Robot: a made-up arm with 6 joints.
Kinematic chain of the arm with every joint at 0, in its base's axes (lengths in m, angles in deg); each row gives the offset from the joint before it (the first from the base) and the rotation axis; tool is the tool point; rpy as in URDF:
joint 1: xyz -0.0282 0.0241 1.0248 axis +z
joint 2: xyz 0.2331 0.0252 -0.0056 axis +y
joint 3: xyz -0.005 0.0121 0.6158 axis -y
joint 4: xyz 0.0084 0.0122 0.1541 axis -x
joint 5: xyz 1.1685 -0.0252 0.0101 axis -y
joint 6: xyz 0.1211 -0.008 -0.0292 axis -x
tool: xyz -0.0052 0.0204 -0.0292 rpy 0 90 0
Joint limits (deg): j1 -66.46..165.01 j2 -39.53..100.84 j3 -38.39..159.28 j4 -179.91..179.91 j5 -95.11..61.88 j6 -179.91..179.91
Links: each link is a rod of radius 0.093 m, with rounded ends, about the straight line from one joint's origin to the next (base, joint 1, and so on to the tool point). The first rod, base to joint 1, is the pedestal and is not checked.
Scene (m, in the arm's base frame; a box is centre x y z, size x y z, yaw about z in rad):
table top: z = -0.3
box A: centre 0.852 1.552 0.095 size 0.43 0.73 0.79 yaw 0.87
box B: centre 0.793 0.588 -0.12 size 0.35 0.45 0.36 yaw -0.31
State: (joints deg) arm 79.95 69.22 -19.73 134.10 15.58 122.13
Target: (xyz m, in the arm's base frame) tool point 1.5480 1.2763 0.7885
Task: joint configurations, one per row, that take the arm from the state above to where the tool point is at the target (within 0.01 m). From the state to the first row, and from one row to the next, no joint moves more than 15 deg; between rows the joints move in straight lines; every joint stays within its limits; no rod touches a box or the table.
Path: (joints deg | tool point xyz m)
1: 88.64 69.62 -5.39 137.57 20.00 109.87 | -0.1052 1.3541 0.0326
2: 97.32 70.02 8.95 141.05 24.43 97.62 | -0.3414 1.5959 0.1835
3: 106.01 70.42 23.30 144.52 28.85 85.36 | -0.6381 1.7478 0.3926
4: 114.69 70.82 37.64 148.00 33.27 73.11 | -0.9610 1.7897 0.6471
5: 123.38 71.22 51.98 151.47 37.70 60.85 | -1.2718 1.7155 0.9323
6: 108.78 70.30 49.11 147.97 33.20 70.62 | -0.8028 1.9651 0.9102
7: 94.18 69.37 46.24 144.47 28.70 80.39 | -0.2870 2.0862 0.8878
8: 79.59 68.44 43.37 140.96 24.20 90.15 | 0.2403 2.0713 0.8645
9: 64.99 67.52 40.49 137.46 19.70 99.92 | 0.7439 1.9223 0.8398
10: 50.39 66.59 37.62 133.96 15.20 109.69 | 1.1897 1.6507 0.8147
11: 35.80 65.67 34.75 130.46 10.70 119.46 | 1.5479 1.2764 0.7883

